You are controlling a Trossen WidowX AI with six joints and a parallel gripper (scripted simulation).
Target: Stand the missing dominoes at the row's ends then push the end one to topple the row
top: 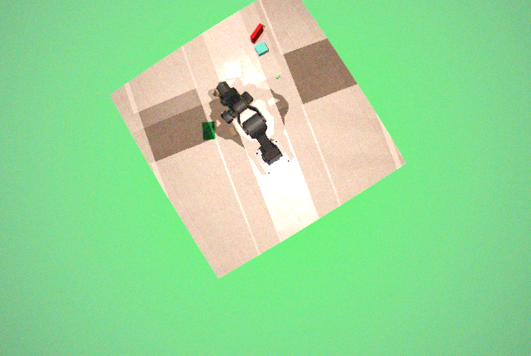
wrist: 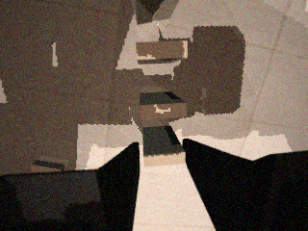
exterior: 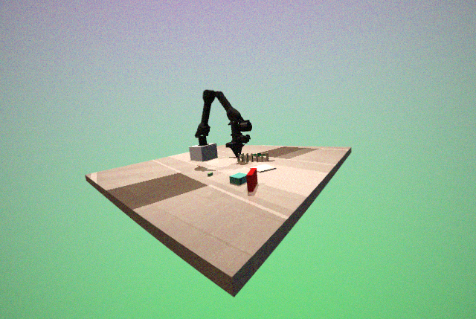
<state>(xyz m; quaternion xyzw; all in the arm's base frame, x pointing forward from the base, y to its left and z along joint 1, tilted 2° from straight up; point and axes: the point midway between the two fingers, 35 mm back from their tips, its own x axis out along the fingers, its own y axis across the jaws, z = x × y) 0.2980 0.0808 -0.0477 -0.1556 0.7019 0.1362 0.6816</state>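
My gripper tip is now 21 cm to the right of the flat green patch, 3 cm past it and 3 cm above it. Round my gripper tip: tiny green piece 27 cm to the right, 12 cm ahead, 2 cm below; then teal block 31 cm ahead, 24 cm to the right, 2 cm below; then red block 39 cm ahead, 25 cm to the right.
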